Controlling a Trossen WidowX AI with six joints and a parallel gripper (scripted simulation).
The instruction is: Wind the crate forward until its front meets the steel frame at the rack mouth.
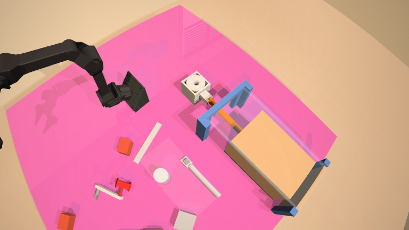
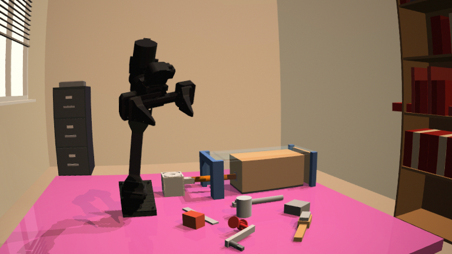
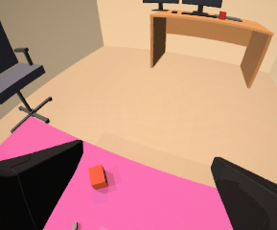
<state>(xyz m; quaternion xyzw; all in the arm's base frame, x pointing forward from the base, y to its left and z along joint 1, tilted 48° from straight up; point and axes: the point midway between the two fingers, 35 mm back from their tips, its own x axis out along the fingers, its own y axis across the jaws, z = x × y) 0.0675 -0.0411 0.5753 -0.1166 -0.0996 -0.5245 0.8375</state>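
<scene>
Right now my gripper tip is 37 cm above the winch handle, 20 cm short of it and 19 cm to the right of it. From my gripper tip the other things lie so: flat grey bar 43 cm to the left, 38 cm below, 11 cm ahead; wooden-handled tool 41 cm ahead, 37 cm below, 19 cm to the left; red knob 36 cm below, 24 cm to the left, 21 cm ahead.
</scene>
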